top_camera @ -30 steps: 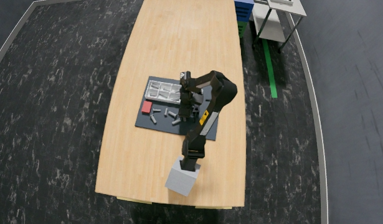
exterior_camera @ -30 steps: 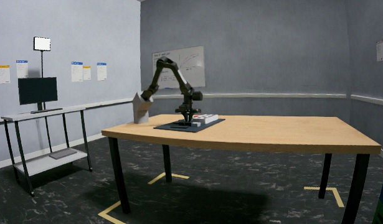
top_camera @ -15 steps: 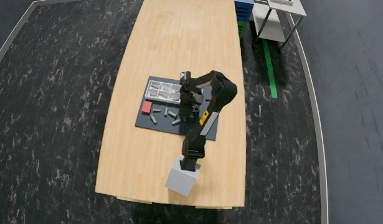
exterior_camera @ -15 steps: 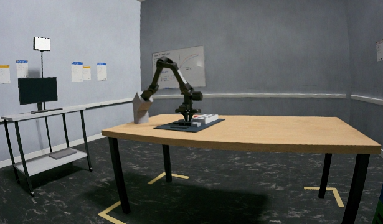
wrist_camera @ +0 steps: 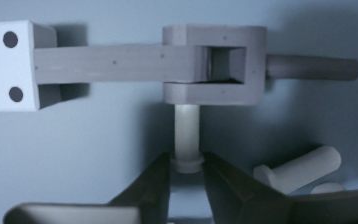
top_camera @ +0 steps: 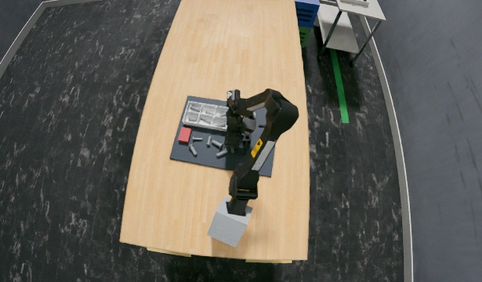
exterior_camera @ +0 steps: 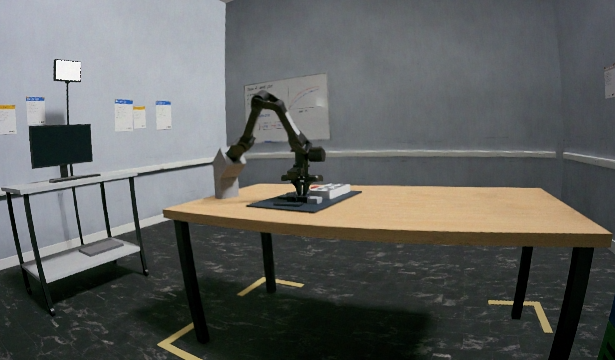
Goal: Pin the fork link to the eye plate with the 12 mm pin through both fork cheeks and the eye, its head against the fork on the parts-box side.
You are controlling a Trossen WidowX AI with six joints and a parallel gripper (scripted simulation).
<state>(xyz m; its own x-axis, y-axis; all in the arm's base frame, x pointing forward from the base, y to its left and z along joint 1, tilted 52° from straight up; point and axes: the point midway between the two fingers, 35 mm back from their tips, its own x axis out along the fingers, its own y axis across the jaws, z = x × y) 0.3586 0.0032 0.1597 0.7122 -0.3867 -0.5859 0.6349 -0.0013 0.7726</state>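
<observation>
Right now my hand is 50 mm to the left of the eye plate and 30 mm above it. From my hand the other things lie so: long dark bar (130 mm to the right, 40 mm below, 10 mm behind); then pin (60 mm behind, 30 mm to the left, 30 mm below); then dark mat (50 mm below, 40 mm to the left, 20 mm ahead).
</observation>
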